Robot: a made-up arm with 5 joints.
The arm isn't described. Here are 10 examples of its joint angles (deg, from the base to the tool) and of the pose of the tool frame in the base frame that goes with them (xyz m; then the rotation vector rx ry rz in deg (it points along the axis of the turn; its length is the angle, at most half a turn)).
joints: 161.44 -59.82 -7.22 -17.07 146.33
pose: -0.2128 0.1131 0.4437 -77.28 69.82 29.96
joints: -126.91 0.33 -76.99 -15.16 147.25
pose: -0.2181 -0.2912 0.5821 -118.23 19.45 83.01
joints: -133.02 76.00 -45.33 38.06 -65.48
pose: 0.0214 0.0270 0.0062 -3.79 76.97 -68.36
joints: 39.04 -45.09 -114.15 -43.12 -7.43
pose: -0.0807 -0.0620 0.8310 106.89 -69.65 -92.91
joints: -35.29 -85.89 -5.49 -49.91 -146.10
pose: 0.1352 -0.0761 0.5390 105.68 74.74 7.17
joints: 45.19 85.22 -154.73 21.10 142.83
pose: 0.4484 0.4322 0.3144 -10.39 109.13 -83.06
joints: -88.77 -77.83 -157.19 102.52 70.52
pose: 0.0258 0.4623 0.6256 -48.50 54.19 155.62
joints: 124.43 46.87 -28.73 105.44 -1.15
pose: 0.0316 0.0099 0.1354 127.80 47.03 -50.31
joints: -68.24 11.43 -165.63 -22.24 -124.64
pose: 0.0348 -0.0418 0.8950 84.80 42.60 10.28
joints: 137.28 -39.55 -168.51 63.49 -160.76
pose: 0.2705 -0.1763 0.8295 -69.44 133.53 80.47
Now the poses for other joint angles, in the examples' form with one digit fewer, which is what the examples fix.
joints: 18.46 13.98 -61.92 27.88 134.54
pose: 0.430 0.149 0.298 -18.4 117.2 -119.2
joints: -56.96 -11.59 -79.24 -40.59 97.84
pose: 0.189 -0.220 0.685 82.5 -15.0 -126.3
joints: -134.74 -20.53 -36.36 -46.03 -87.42
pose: -0.196 -0.186 0.457 136.4 -21.2 44.9
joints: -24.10 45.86 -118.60 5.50 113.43
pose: 0.520 -0.199 0.468 48.4 79.2 -126.5
